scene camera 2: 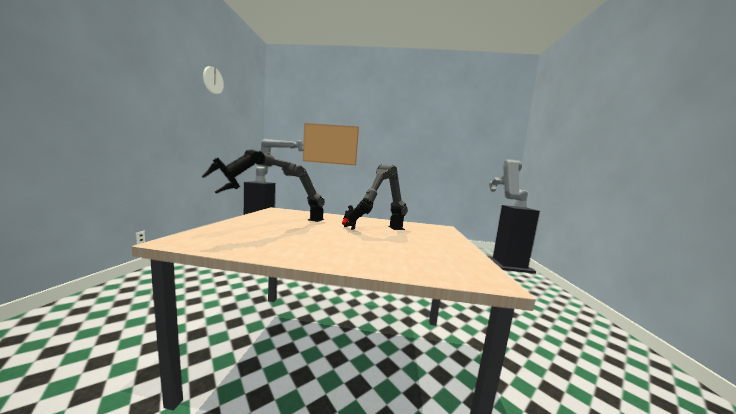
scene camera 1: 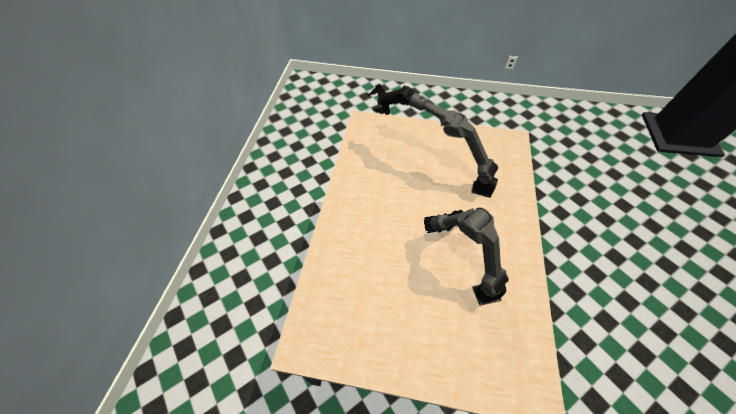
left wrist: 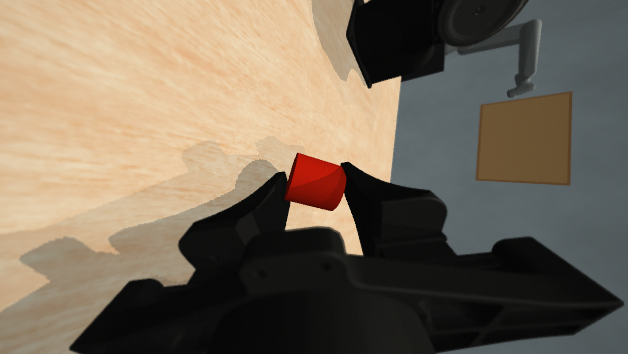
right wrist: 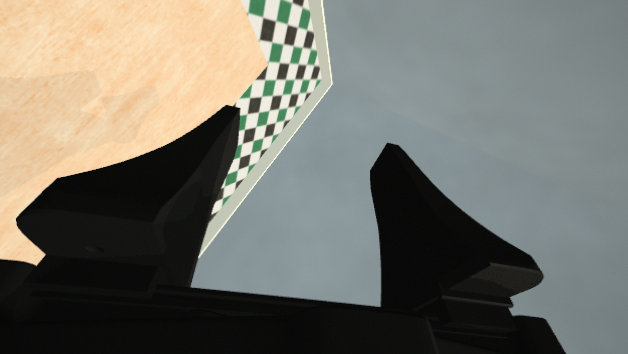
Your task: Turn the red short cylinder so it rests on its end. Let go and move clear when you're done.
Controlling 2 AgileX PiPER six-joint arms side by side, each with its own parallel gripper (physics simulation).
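The red short cylinder (scene camera 2: pixel 344 221) (left wrist: pixel 316 182) is held across its two ends between the fingertips of my left gripper (left wrist: pixel 314 178). In the left wrist view one flat end faces the left finger, on the table side, and the other end meets the right finger. The cylinder is low over the table (scene camera 1: pixel 360 308) (scene camera 2: pixel 329 257); whether it touches the top I cannot tell. In scene camera 1 the arm hides it. My left gripper (scene camera 2: pixel 347 220) points down at a slant, one finger above the other. My right gripper (scene camera 1: pixel 372 101) (scene camera 2: pixel 209 184) (right wrist: pixel 312 142) is open and empty, high by the table's far left corner.
The right arm's base (scene camera 1: pixel 484 186) (scene camera 2: pixel 316 213) (left wrist: pixel 395 42) stands near the left gripper. The left arm's base (scene camera 1: pixel 489 294) (scene camera 2: pixel 396 221) is bolted to the same table. Two grey arms on black pedestals (scene camera 2: pixel 258 197) (scene camera 2: pixel 515 236) stand beyond the table.
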